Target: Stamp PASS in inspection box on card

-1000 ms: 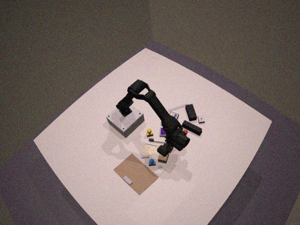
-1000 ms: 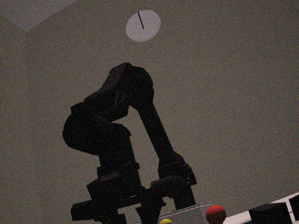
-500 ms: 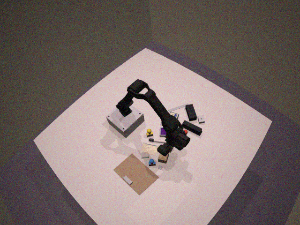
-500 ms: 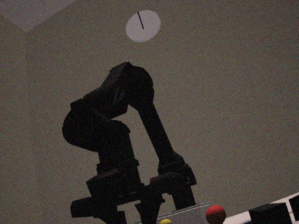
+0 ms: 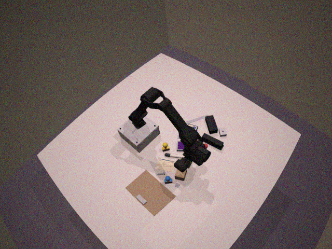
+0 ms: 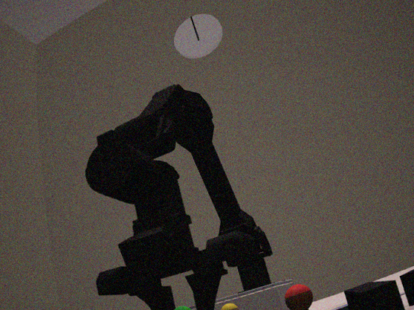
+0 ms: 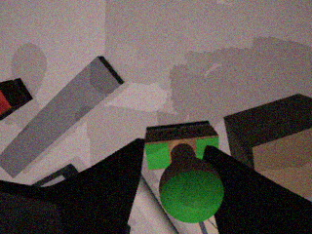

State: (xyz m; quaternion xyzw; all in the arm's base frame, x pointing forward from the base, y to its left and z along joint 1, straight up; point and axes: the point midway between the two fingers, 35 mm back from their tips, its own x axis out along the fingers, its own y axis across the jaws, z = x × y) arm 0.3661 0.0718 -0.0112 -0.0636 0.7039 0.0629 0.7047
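My gripper tip is right at the green stamp. The rest, counted from my gripper tip: grey bar (90 mm to the left, 30 mm below, 30 mm behind); then wooden block (70 mm to the right, 10 mm below, 10 mm ahead); then pen (100 mm behind, 30 mm to the right, 30 mm below).
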